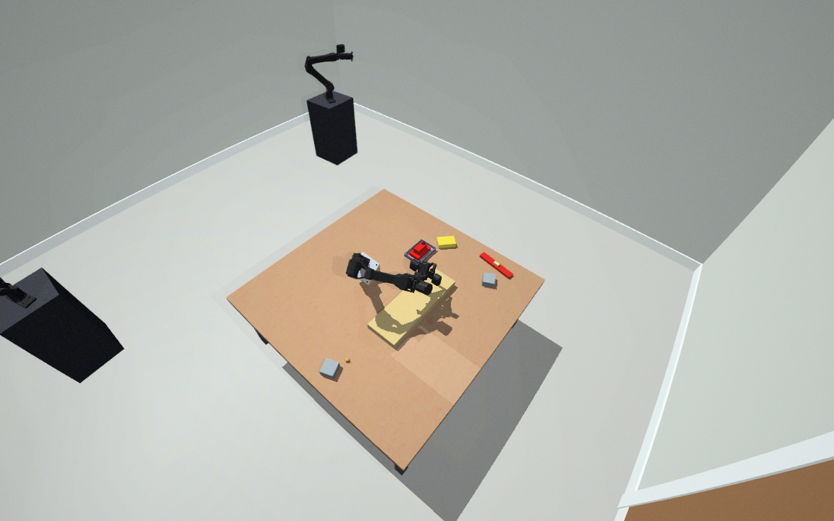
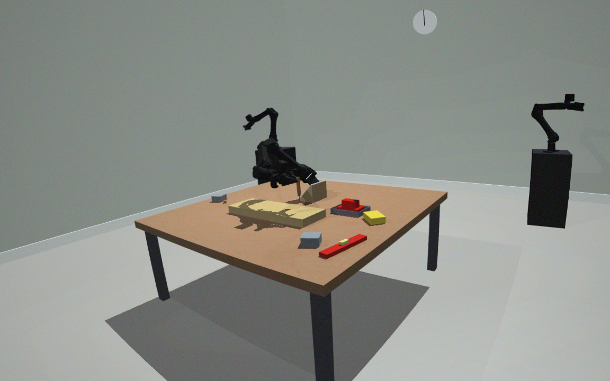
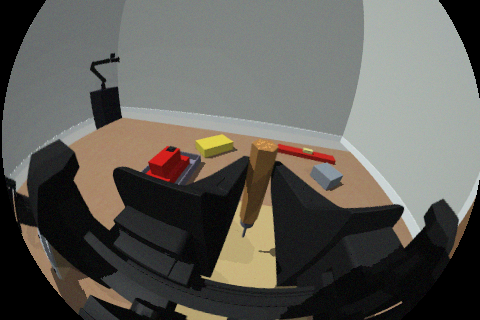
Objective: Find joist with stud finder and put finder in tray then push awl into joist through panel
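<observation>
Now: gripper tip 6 cm above the awl. Also, from my gripper tip: red stud finder: 20 cm behind, 18 cm to the left, 14 cm below; yellow block: 12 cm behind, 33 cm to the left, 18 cm below; grey-purple tray: 20 cm behind, 16 cm to the left, 18 cm below.
</observation>
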